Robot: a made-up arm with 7 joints.
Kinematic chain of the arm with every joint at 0, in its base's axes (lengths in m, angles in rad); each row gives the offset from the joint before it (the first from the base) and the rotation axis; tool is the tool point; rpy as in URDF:
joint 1: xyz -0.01 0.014 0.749 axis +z
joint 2: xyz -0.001 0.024 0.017 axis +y
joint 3: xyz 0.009 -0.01 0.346 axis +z
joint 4: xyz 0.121 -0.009 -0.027 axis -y
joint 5: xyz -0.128 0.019 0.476 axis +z
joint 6: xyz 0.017 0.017 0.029 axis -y
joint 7: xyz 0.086 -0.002 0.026 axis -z
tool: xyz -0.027 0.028 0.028 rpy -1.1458 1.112 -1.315
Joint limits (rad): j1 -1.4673..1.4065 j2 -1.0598..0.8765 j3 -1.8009..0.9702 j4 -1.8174..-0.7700 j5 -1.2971..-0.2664 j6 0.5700..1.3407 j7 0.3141..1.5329
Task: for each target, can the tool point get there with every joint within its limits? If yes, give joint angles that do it. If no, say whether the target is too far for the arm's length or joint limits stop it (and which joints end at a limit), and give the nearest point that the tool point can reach.
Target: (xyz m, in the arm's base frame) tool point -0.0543 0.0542 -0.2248
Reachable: no: joint limits stop it (at a limit: joint 1, joint 2, joint 4, joint 6, joint 7) | nearest point 0.0447 0.6361 0.3346 | short by 0.813 m
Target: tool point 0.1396 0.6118 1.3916
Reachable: yes | joints 0.9240 -0.2434 0.2975 -1.4310 -0.7757 0.8974 1.3813
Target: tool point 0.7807 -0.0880 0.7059
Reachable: yes | joints 0.2802 0.5327 -0.5107 -1.6935 -0.9267 1.0238 0.7290
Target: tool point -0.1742 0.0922 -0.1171
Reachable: no: joint limits stop it (at a limit: joint 1, joint 2, joint 4, joint 6, joint 7) | nearest point -0.0828 0.6460 0.3479 | short by 0.729 m
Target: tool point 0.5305 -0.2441 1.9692
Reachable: no: too far | nearest point 0.3870 -0.1748 1.6480 | short by 0.359 m
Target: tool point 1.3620 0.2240 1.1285
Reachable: no: too far | nearest point 0.9304 0.1579 1.0187 | short by 0.450 m
